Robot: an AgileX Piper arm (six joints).
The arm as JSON. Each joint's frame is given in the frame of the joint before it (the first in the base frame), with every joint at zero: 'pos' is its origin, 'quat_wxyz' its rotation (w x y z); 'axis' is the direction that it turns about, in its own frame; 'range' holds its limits. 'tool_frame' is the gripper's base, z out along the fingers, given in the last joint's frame.
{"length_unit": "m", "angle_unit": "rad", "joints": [
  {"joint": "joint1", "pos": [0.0, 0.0, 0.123], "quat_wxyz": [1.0, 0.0, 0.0, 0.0], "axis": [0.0, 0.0, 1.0], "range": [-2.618, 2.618]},
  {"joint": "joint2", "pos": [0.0, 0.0, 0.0], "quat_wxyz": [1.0, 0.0, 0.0, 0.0], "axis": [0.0, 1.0, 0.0], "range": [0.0, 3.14]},
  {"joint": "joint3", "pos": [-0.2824, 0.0, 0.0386], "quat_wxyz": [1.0, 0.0, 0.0, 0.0], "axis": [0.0, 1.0, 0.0], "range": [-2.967, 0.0]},
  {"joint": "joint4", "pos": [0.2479, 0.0, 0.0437], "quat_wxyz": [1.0, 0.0, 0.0, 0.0], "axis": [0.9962, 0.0, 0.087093], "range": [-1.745, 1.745]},
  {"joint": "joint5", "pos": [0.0, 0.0, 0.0], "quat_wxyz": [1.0, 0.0, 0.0, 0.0], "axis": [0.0, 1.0, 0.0], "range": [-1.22, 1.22]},
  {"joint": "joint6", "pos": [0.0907, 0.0, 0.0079], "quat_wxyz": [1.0, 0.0, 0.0, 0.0], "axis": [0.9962, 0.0, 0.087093], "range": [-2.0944, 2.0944]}
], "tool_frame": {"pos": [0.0, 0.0, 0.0], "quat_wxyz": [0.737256, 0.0, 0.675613, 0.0]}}
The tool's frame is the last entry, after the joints.
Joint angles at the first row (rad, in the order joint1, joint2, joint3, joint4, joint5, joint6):
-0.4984 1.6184 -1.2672 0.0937 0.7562 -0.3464
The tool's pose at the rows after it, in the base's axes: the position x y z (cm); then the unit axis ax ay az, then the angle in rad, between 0 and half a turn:
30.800 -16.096 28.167 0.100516 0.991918 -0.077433 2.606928
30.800 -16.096 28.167 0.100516 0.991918 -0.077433 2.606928
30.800 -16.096 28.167 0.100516 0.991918 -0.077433 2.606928
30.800 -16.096 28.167 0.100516 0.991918 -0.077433 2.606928
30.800 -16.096 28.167 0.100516 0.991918 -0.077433 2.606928
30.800 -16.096 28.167 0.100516 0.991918 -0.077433 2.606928
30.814 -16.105 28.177 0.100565 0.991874 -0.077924 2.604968
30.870 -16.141 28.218 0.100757 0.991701 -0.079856 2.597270
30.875 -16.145 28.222 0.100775 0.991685 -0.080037 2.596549
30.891 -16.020 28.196 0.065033 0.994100 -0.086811 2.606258
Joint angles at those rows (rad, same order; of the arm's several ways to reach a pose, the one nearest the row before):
-0.4984 1.6184 -1.2672 0.0937 0.7562 -0.3464
-0.4984 1.6184 -1.2672 0.0937 0.7562 -0.3464
-0.4984 1.6184 -1.2672 0.0937 0.7562 -0.3464
-0.4984 1.6184 -1.2672 0.0937 0.7562 -0.3464
-0.4984 1.6184 -1.2672 0.0937 0.7562 -0.3464
-0.4984 1.6184 -1.2672 0.0937 0.7562 -0.3464
-0.4984 1.6184 -1.2672 0.0937 0.7540 -0.3464
-0.4984 1.6184 -1.2672 0.0937 0.7455 -0.3464
-0.4984 1.6184 -1.2672 0.0937 0.7447 -0.3464
-0.4956 1.6184 -1.2672 0.0966 0.7504 -0.4169

